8 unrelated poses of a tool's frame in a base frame.
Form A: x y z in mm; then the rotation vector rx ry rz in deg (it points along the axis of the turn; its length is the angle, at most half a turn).
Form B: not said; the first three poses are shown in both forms.
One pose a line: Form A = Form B
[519 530 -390 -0.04 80.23 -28.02] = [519 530 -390 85.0 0.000 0.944 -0.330]
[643 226 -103 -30.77 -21.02 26.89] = [643 226 -103 46.0 -0.670 -0.457 0.585]
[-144 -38 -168 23.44 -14.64 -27.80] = [-144 -38 -168 39.2 0.598 -0.373 -0.709]
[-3 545 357 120.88 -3.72 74.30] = [-3 545 357 141.9 0.852 -0.026 0.523]
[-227 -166 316 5.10 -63.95 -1.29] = [-227 -166 316 64.2 0.079 -0.997 -0.020]
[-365 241 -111 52.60 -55.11 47.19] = [-365 241 -111 89.6 0.587 -0.615 0.527]
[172 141 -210 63.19 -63.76 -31.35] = [172 141 -210 95.1 0.665 -0.671 -0.330]
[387 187 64 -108.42 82.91 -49.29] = [387 187 64 145.1 -0.747 0.571 -0.340]
